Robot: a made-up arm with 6 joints. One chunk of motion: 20 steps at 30 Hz.
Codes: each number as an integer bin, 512 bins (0 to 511) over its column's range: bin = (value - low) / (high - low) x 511, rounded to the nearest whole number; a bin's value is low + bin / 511 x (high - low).
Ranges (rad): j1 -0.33..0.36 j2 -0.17..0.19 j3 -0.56..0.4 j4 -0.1..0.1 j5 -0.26..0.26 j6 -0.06..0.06
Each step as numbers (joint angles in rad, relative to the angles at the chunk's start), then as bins.
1 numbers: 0.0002 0.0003 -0.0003 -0.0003 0.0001 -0.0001
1 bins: 245 242 298 255 256 255
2 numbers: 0.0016 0.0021 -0.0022 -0.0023 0.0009 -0.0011
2 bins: 246 244 297 250 256 251
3 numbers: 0.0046 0.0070 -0.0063 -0.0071 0.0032 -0.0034
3 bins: 248 251 295 237 259 241
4 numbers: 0.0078 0.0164 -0.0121 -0.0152 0.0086 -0.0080
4 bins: 250 265 292 217 264 221
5 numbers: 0.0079 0.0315 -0.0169 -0.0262 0.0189 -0.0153
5 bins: 250 286 289 189 274 190
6 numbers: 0.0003 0.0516 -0.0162 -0.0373 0.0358 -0.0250
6 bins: 245 315 289 160 291 149
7 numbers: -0.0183 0.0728 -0.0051 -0.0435 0.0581 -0.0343
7 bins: 231 345 295 144 313 109
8 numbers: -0.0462 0.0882 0.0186 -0.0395 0.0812 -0.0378
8 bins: 210 367 308 155 335 95
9 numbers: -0.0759 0.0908 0.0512 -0.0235 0.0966 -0.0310
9 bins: 188 370 325 195 350 123
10 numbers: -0.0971 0.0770 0.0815 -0.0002 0.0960 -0.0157
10 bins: 172 351 341 255 350 189
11 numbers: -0.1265 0.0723 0.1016 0.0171 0.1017 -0.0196
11 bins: 151 344 352 299 355 172
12 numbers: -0.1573 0.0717 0.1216 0.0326 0.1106 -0.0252
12 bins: 128 343 363 339 364 148
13 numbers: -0.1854 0.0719 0.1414 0.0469 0.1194 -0.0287
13 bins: 107 343 373 375 373 133
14 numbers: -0.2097 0.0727 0.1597 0.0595 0.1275 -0.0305
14 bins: 89 344 383 408 381 126
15 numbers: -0.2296 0.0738 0.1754 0.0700 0.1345 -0.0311
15 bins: 74 346 391 434 388 123
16 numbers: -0.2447 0.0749 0.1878 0.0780 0.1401 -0.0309
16 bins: 63 348 398 455 393 124
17 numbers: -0.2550 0.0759 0.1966 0.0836 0.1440 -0.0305
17 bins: 56 349 403 469 397 126
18 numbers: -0.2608 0.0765 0.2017 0.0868 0.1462 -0.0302
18 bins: 51 350 405 477 399 127
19 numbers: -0.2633 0.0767 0.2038 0.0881 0.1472 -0.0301
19 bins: 49 350 407 481 400 127
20 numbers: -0.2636 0.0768 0.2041 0.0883 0.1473 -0.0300
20 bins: 49 350 407 481 400 128
